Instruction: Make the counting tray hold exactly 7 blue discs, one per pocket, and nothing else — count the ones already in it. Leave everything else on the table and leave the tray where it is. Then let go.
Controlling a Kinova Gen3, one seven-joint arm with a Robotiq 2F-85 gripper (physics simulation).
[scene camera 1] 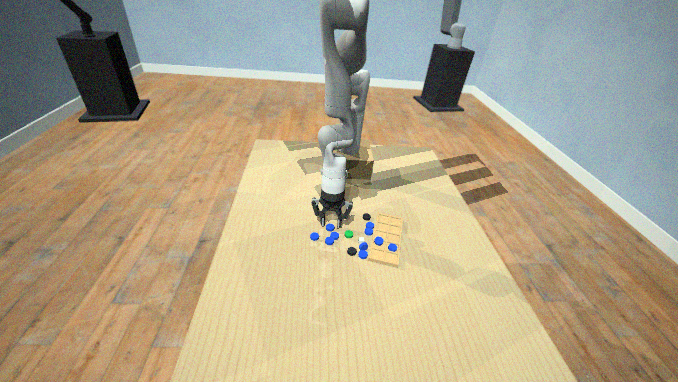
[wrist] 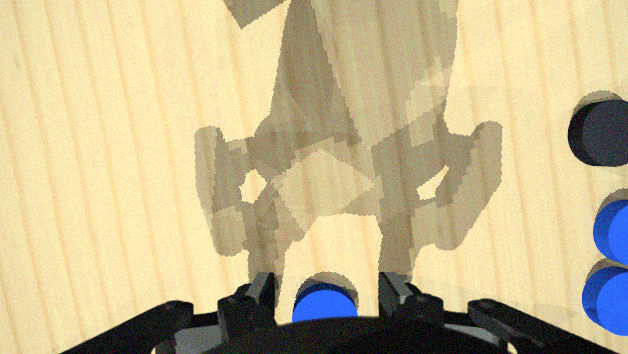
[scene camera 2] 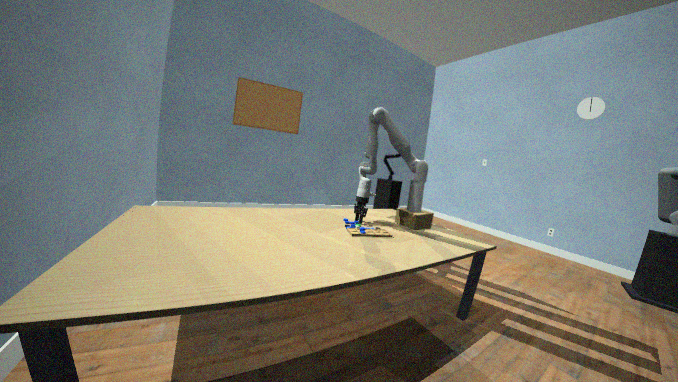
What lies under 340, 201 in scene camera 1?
My gripper.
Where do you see a wooden counting tray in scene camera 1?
388, 227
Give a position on a blue disc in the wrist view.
597, 296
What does the blue disc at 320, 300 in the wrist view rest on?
The table.
